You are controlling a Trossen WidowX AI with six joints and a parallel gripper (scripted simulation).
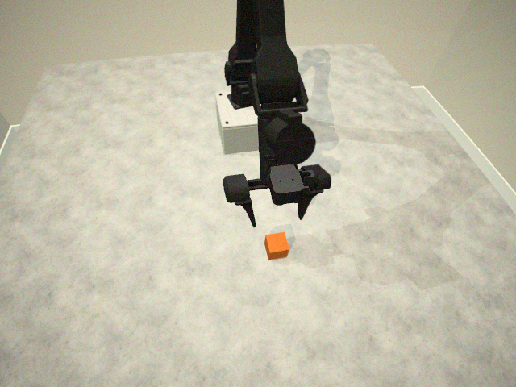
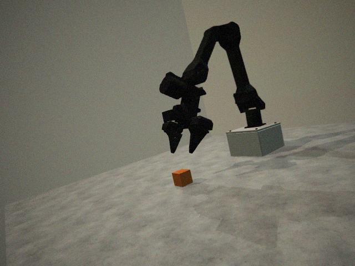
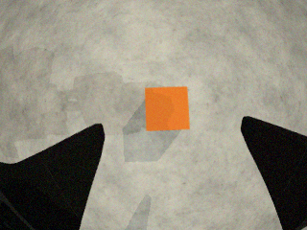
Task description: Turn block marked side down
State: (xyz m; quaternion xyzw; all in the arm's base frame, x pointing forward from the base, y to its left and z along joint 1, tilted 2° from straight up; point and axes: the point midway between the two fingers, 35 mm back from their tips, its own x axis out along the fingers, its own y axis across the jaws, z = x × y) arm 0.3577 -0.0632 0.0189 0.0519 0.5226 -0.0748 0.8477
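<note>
My gripper tip is 7 cm above the block and 1 cm short of it.
</note>
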